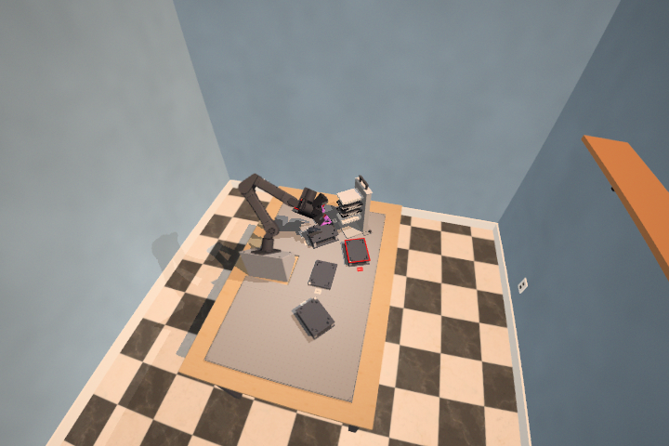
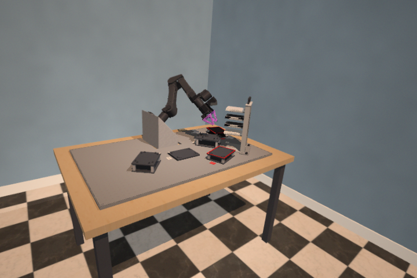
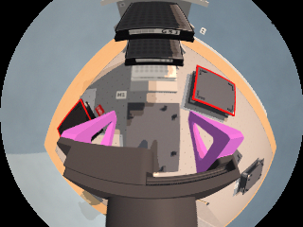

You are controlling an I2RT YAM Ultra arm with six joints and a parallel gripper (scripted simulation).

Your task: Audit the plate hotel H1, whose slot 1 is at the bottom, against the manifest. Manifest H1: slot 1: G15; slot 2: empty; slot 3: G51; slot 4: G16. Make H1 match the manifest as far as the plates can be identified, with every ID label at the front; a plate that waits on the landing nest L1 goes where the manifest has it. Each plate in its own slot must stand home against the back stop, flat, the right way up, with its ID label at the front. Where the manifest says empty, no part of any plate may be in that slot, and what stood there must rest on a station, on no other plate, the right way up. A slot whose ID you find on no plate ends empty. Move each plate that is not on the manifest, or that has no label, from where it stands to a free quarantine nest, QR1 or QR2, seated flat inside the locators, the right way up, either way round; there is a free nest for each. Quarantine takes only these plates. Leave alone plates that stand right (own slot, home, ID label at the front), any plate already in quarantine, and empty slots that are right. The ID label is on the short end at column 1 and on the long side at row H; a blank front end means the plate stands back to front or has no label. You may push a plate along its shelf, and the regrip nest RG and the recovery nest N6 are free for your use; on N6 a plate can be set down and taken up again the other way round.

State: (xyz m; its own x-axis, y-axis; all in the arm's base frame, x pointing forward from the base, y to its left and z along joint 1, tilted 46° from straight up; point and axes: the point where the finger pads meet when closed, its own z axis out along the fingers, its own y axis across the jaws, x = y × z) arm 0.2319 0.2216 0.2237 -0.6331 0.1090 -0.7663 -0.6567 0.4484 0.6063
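Now: the white plate 11 cm ahead of my hand, 9 cm to the left of it and 5 cm below it.
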